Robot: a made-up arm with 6 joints.
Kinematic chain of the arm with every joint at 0, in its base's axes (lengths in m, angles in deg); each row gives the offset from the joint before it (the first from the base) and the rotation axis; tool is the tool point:
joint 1: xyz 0 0 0.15 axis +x
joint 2: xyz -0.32 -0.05 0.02 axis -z
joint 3: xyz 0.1 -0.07 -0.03 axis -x
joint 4: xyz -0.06 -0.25 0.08 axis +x
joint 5: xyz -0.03 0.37 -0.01 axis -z
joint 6: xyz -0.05 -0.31 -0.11 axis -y
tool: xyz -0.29 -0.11 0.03
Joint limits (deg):
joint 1: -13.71..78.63
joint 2: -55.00..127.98
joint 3: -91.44..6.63
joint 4: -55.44..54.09
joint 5: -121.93..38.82
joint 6: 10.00..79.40
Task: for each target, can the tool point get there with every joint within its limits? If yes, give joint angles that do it. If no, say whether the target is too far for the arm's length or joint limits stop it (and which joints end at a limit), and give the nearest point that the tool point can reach.
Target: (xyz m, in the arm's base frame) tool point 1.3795 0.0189 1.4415
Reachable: no: too far | nearest point 0.2120 -0.0406 0.5086 | short by 1.496 m
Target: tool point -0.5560 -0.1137 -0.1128
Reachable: yes | joints 18.34 0.73 -17.24 43.28 -7.61 35.91
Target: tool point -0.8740 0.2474 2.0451
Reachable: no: too far | nearest point -0.5817 0.2499 0.7052 | short by 1.371 m
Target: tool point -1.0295 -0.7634 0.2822
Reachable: no: joint limits stop it (at a limit: joint 1, joint 3, joint 4, joint 6) | nearest point -0.8155 -0.5602 0.1949 | short by 0.308 m
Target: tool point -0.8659 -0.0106 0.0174
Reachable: yes | joints -2.20 68.13 -11.99 -31.13 -9.96 20.42
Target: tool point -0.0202 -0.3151 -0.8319
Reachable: no: joint limits stop it (at a limit: joint 3, joint 4, joint 5, joint 6) | nearest point -0.0897 -0.2466 -0.6186 | short by 0.235 m
